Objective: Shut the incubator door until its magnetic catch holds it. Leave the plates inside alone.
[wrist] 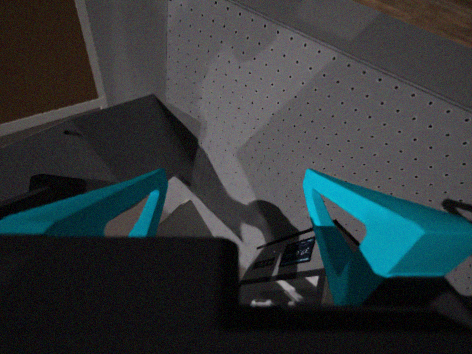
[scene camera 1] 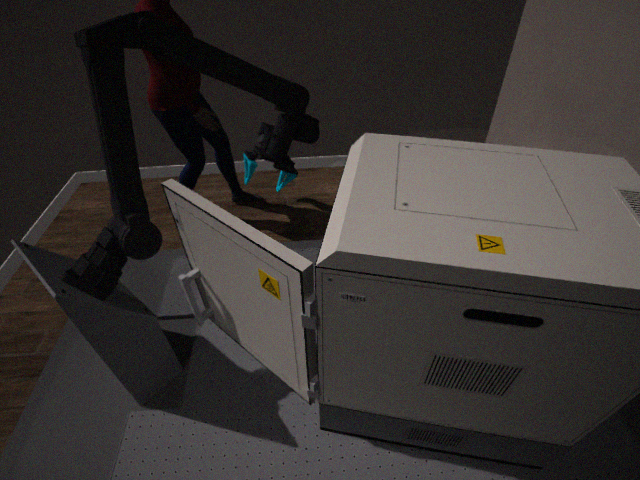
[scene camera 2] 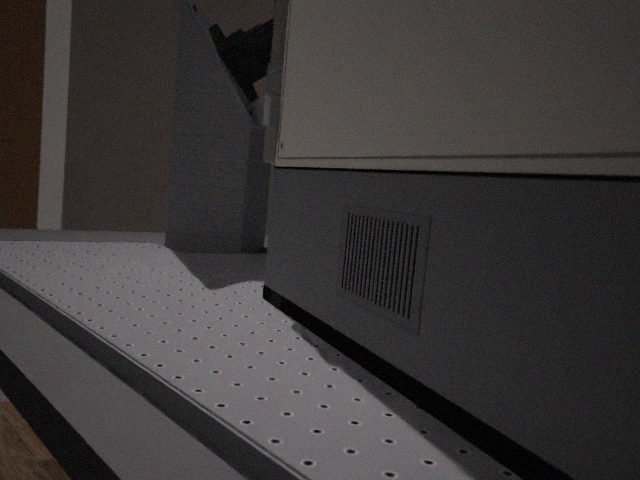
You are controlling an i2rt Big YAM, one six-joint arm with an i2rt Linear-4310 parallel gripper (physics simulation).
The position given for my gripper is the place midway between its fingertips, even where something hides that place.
Note:
In view: my gripper [scene camera 1: 261, 187] and an incubator [scene camera 1: 471, 297].
My gripper also shows in the wrist view [wrist: 235, 176]. The incubator is seen too in the wrist view [wrist: 294, 262].

